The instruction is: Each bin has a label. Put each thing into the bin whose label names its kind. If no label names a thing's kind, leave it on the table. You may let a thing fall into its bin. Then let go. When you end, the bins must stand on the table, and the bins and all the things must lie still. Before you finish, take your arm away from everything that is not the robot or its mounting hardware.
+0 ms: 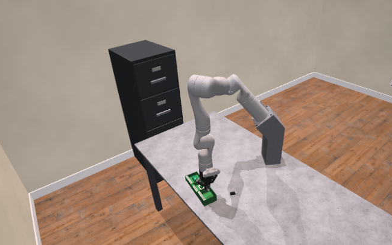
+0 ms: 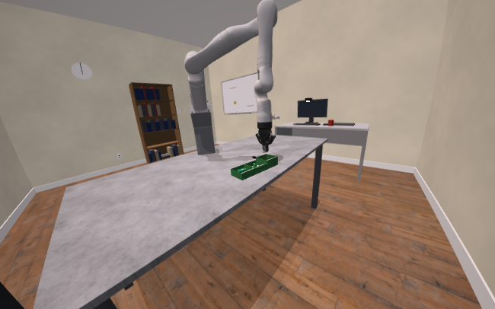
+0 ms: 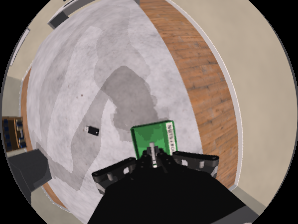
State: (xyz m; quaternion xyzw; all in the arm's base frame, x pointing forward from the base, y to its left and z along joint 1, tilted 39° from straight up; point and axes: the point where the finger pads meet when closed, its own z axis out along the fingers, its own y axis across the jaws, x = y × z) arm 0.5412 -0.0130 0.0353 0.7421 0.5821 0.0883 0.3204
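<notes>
Right now the small green cube is 3 cm behind my hand, 8 cm to the right of it and 7 cm below it. Also, from my hand: white piece: 3 cm behind, 8 cm to the right, 8 cm below; then grey pin: 1 cm to the right, 1 cm below; then green bin row: 2 cm behind, 8 cm to the right, 7 cm below.
</notes>
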